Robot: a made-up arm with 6 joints. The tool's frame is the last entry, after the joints.
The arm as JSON. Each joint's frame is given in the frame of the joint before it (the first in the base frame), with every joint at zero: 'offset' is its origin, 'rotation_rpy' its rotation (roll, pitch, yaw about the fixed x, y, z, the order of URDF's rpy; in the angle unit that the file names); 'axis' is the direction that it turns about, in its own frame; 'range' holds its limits. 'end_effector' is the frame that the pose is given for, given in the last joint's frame.
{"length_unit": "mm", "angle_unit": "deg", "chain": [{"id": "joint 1", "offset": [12.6, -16.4, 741.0], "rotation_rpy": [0.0, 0.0, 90.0], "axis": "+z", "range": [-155.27, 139.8]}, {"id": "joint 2", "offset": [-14.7, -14.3, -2.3], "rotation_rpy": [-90.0, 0.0, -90.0], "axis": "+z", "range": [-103.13, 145.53]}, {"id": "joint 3", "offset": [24.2, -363.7, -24.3], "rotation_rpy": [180.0, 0.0, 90.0], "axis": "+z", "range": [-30.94, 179.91]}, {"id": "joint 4", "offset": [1.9, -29.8, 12.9], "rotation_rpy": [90.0, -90.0, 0.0], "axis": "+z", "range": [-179.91, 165.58]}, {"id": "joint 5", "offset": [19.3, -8.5, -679.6], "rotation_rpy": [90.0, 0.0, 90.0], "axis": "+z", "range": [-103.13, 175.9]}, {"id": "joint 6", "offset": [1.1, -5.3, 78.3], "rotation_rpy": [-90.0, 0.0, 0.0], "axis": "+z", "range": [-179.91, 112.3]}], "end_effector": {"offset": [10.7, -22.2, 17.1], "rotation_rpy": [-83.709, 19.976, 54.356]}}
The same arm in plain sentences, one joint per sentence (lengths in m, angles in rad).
The arm has six revolute joints in a row. What follows holds with every joint at zero, and every direction is one of the base frame's. The first joint sits 0.0126 m along +x and 0.0164 m along -y and 0.741 m along +z from the base frame's origin and rotates about +z, from -2.71 to 2.44 rad. The second joint sits 0.0143 m along +x and 0.0147 m along -y and 0.0023 m along -z from the first joint and rotates about +y, from -1.8 to 2.54 rad. The third joint sits 0.0242 m along +x and 0.0243 m along -y and 0.3637 m along +z from the second joint and rotates about -y, from -0.54 to 3.14 rad. The fourth joint sits 0.0298 m along -x and 0.0129 m along -y and 0.0019 m along -z from the third joint and rotates about -x, from -3.14 to 2.8899 rad. The fifth joint sits 0.6796 m along +x and 0.0193 m along -y and 0.0085 m along -z from the fourth joint and rotates about -y, from -1.8 to 3.07 rad. The sixth joint sits 0.0053 m along +x and 0.0783 m along -y and 0.0011 m along +z from the fifth joint and rotates about -x, from -3.14 to 1.96 rad. The tool frame, which is the frame that the pose is given for, sits 0.0171 m along -x and 0.0222 m along -y and 0.0107 m along +z from the sixth joint; its axes are the base frame's turned by roll -2.7915, pitch -0.5796 and yaw 1.1502 rad (as in URDF: about the fixed x, then y, then z).
